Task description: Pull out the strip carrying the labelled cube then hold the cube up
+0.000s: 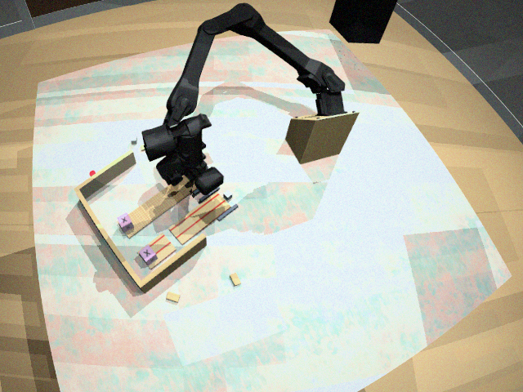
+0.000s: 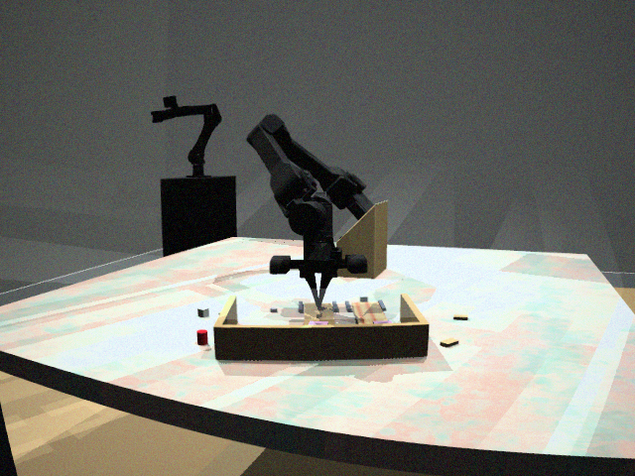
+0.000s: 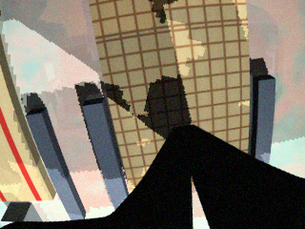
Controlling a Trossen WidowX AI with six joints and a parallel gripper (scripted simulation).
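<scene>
My gripper tip is now 90 mm short of the checkered strip and 40 mm to the right of it. From my gripper tip the other things lie so: long strip (10 mm ahead, 110 mm to the left); then grey disc (50 mm ahead, 80 mm to the right).
</scene>
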